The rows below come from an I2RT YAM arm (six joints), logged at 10 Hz.
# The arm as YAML. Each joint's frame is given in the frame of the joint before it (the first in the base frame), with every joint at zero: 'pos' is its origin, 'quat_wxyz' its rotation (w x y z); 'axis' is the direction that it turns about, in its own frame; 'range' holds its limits. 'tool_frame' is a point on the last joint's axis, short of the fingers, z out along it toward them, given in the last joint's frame.
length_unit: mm
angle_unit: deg
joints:
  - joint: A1
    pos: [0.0, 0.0, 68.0]
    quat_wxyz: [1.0, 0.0, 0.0, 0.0]
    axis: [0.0, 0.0, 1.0]
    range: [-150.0, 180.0]
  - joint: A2
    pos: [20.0, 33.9, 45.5]
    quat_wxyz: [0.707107, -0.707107, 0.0, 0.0]
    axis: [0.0, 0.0, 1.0]
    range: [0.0, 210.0]
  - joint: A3
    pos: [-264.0, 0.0, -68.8]
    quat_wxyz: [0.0, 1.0, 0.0, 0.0]
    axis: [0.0, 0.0, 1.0]
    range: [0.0, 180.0]
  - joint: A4
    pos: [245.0, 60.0, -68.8]
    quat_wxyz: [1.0, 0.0, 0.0, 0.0]
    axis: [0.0, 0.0, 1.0]
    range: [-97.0, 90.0]
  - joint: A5
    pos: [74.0, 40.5, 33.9]
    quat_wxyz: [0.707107, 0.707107, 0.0, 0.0]
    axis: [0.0, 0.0, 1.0]
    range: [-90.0, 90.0]
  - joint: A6
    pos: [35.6, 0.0, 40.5]
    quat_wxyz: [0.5, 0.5, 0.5, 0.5]
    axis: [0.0, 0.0, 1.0]
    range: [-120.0, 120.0]
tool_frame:
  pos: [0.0, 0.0, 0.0]
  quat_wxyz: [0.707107, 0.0, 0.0, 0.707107]
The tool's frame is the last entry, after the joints.
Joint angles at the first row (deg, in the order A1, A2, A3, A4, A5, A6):
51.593, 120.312, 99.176, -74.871, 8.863, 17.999
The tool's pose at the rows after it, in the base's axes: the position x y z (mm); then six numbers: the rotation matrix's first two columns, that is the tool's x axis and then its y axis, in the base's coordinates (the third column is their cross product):
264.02, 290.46, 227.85, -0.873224, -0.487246, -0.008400, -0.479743, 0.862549, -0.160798
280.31, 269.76, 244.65, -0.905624, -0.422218, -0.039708, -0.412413, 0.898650, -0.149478
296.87, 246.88, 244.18, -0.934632, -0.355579, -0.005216, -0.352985, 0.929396, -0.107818
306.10, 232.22, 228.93, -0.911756, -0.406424, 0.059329, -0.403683, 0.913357, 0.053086
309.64, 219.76, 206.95, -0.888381, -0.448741, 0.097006, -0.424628, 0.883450, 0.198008
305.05, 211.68, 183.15, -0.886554, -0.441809, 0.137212, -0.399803, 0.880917, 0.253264
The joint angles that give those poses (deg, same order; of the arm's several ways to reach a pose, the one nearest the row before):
48.533, 118.367, 102.585, -76.859, 8.885, 19.616
44.709, 116.617, 103.832, -77.997, 8.863, 19.945
40.293, 116.378, 103.417, -78.828, 5.934, 19.573
36.840, 116.377, 99.962, -76.226, -3.727, 12.820
34.238, 116.398, 94.781, -72.400, -12.098, 7.573
33.276, 116.399, 89.079, -68.730, -15.639, 6.983

